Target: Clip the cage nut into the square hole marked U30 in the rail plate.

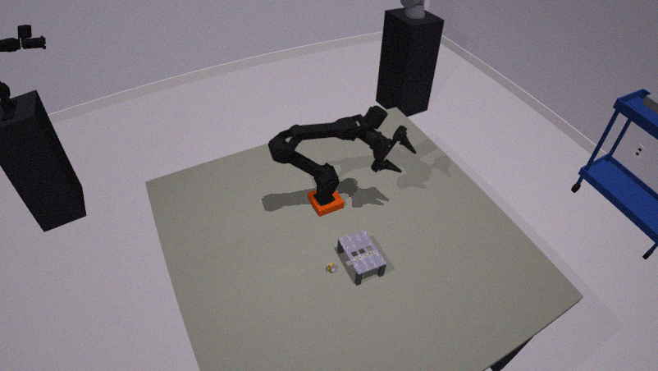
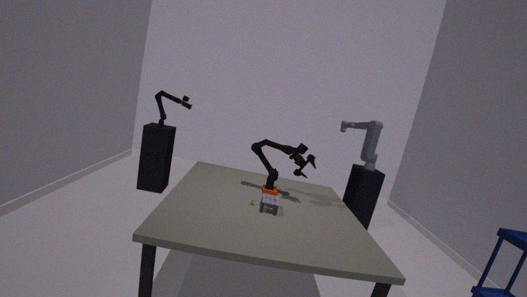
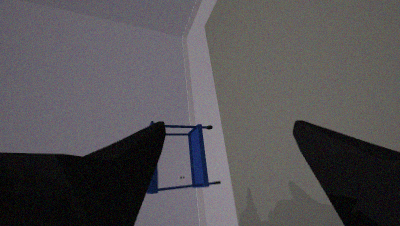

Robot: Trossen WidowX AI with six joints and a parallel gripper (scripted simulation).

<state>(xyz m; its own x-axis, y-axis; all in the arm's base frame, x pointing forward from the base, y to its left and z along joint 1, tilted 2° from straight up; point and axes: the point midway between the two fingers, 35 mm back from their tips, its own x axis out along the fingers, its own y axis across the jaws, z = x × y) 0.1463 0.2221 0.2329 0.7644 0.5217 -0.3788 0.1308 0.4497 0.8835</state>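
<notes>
Right now the cage nut is 11 cm ahead of my gripper tip, 37 cm to the right of it and 23 cm below it.
</notes>
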